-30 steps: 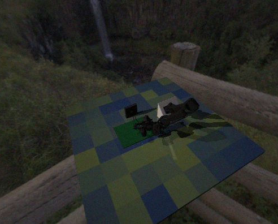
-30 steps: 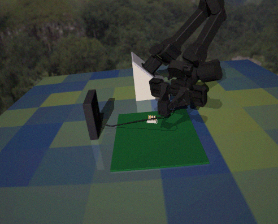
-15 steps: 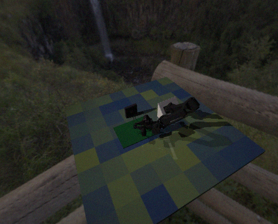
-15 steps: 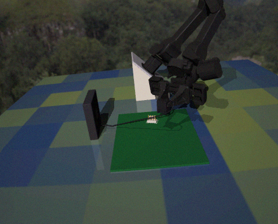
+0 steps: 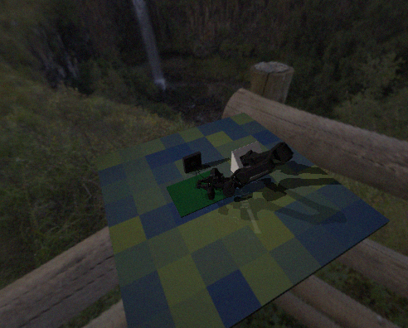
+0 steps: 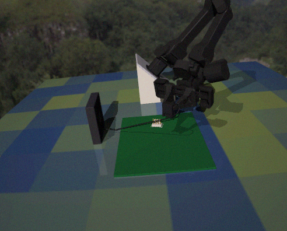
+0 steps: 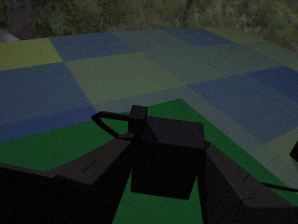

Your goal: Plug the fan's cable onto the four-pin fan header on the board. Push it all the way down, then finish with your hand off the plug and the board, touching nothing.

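My gripper tip is 11 cm above the green board and 3 cm to the left of it. Also, from my gripper tip: white four-pin fan header: 10 cm below, 8 cm behind, 3 cm to the right; then black fan: 21 cm to the right, 7 cm behind, 4 cm below; then black plug: 1 cm below.
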